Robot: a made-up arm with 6 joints. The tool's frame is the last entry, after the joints.
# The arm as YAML. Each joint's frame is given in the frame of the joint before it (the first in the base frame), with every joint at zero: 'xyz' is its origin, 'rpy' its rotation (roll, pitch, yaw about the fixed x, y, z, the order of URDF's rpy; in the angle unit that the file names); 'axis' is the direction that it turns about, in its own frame. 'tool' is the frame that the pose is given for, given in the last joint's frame.
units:
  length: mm
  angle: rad
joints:
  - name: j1
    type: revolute
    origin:
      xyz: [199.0, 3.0, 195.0]
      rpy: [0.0, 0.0, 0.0]
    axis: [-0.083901, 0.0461, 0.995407]
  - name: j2
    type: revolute
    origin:
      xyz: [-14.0, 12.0, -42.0]
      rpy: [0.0, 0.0, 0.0]
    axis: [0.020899, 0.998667, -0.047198]
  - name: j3
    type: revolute
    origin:
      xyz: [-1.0, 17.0, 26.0]
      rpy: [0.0, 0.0, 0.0]
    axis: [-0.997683, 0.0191, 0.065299]
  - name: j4
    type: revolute
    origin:
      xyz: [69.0, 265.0, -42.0]
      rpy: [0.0, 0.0, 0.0]
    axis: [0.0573, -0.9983, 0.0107]
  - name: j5
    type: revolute
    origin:
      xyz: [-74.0, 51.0, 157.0]
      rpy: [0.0, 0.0, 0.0]
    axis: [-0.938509, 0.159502, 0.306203]
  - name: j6
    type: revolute
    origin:
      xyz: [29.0, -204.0, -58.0]
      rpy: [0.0, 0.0, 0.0]
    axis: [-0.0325, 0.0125, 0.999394]
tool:
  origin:
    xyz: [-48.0, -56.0, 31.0]
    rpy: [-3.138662, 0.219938, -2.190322]
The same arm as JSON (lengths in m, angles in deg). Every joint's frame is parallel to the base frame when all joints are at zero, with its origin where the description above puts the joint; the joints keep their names.
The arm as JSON. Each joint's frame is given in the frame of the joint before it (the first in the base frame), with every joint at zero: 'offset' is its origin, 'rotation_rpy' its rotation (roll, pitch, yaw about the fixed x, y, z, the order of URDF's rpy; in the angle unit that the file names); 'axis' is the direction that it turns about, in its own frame. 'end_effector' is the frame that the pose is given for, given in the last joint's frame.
{"length_unit": "m", "angle_unit": "deg", "chain": [
  {"id": "j1", "offset": [0.199, 0.003, 0.195], "rotation_rpy": [0.0, 0.0, 0.0], "axis": [-0.083901, 0.0461, 0.995407]},
  {"id": "j2", "offset": [-0.014, 0.012, -0.042], "rotation_rpy": [0.0, 0.0, 0.0], "axis": [0.020899, 0.998667, -0.047198]},
  {"id": "j3", "offset": [-0.001, 0.017, 0.026], "rotation_rpy": [0.0, 0.0, 0.0], "axis": [-0.997683, 0.0191, 0.065299]},
  {"id": "j4", "offset": [0.069, 0.265, -0.042], "rotation_rpy": [0.0, 0.0, 0.0], "axis": [0.0573, -0.9983, 0.0107]},
  {"id": "j5", "offset": [-0.074, 0.051, 0.157], "rotation_rpy": [0.0, 0.0, 0.0], "axis": [-0.938509, 0.159502, 0.306203]},
  {"id": "j6", "offset": [0.029, -0.204, -0.058], "rotation_rpy": [0.0, 0.0, 0.0], "axis": [-0.0325, 0.0125, 0.999394]}
], "end_effector": {"offset": [-0.048, -0.056, 0.031], "rotation_rpy": [-179.83, 12.6, -125.5]}}

